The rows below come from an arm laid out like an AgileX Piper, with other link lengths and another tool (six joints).
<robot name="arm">
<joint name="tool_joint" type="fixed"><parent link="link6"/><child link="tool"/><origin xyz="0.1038 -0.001 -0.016" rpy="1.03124 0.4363 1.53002"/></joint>
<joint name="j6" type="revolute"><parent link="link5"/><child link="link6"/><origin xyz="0.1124 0 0.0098"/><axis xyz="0.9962 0 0.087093"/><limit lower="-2.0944" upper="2.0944"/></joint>
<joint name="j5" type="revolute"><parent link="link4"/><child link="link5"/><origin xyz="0 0 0"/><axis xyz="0 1 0"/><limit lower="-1.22" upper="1.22"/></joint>
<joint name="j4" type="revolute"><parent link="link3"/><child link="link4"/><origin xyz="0.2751 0 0.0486"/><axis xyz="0.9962 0 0.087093"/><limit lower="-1.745" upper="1.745"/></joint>
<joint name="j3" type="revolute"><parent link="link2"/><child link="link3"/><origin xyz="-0.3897 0 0.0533"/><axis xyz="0 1 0"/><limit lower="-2.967" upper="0"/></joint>
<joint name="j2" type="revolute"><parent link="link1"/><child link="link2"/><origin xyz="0 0 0"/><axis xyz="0 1 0"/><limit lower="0" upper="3.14"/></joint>
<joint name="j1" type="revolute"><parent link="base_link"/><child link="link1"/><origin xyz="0 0 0.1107"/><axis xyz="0 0 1"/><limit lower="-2.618" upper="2.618"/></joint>
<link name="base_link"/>
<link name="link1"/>
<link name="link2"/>
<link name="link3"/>
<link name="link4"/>
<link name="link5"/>
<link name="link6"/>
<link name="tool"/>
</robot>
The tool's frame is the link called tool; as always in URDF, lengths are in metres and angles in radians.
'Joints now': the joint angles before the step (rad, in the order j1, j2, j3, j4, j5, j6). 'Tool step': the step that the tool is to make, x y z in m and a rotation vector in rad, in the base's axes. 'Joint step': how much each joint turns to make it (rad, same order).
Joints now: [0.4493 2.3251 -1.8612 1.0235 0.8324 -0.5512]
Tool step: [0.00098 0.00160 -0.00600 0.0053 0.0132 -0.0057]
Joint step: [0.0000 0.0123 -0.0014 0.0123 -0.0018 -0.0006]
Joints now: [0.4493 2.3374 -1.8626 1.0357 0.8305 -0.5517]
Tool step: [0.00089 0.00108 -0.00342 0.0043 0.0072 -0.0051]
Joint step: [0.0000 0.0073 -0.0006 0.0091 -0.0028 -0.0010]
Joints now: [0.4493 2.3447 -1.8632 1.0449 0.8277 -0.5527]
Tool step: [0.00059 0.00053 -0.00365 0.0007 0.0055 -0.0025]
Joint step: [0.0000 0.0066 -0.0004 0.0044 -0.0017 -0.0010]
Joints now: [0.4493 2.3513 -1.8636 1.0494 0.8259 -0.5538]
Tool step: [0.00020 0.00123 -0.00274 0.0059 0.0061 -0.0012]
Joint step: [0.0000 0.0063 0.0000 0.0114 0.0001 -0.0053]
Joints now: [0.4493 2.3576 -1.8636 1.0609 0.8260 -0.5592]
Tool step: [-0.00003 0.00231 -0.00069 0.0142 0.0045 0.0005]
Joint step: [0.0000 0.0051 0.0001 0.0220 0.0020 -0.0128]
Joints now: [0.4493 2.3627 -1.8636 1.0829 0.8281 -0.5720]
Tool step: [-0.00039 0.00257 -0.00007 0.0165 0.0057 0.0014]
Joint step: [0.0000 0.0048 0.0000 0.0243 0.0042 -0.0134]
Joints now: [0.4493 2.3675 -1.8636 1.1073 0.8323 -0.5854]
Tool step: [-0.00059 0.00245 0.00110 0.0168 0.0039 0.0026]
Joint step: [0.0000 0.0029 0.0001 0.0235 0.0053 -0.0136]
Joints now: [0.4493 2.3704 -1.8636 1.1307 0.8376 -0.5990]
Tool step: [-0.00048 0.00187 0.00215 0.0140 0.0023 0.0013]
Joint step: [0.0000 0.0004 0.0000 0.0180 0.0043 -0.0092]
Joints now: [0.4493 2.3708 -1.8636 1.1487 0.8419 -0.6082]
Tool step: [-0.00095 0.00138 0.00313 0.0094 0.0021 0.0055]
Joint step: [0.0000 -0.0006 -0.0043 0.0073 0.0092 -0.0014]
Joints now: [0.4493 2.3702 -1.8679 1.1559 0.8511 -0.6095]
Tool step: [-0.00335 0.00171 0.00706 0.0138 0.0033 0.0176]
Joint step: [-0.0003 -0.0043 -0.0081 0.0058 0.0239 -0.0003]
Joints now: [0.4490 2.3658 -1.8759 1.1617 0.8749 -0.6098]
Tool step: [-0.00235 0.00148 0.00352 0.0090 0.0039 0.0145]
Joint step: [0.0000 0.0004 -0.0082 0.0034 0.0187 0.0000]
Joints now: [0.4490 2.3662 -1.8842 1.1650 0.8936 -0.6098]
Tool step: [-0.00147 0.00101 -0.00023 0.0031 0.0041 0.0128]
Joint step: [0.0000 0.0051 -0.0082 -0.0004 0.0146 -0.0004]
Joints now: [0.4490 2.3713 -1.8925 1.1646 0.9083 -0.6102]
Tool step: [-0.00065 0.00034 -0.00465 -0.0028 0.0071 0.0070]
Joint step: [0.0000 0.0089 -0.0038 -0.0019 0.0071 -0.0004]
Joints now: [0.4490 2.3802 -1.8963 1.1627 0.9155 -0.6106]
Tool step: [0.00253 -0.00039 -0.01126 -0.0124 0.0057 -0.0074]
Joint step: [0.0003 0.0157 -0.0003 -0.0048 -0.0115 -0.0003]
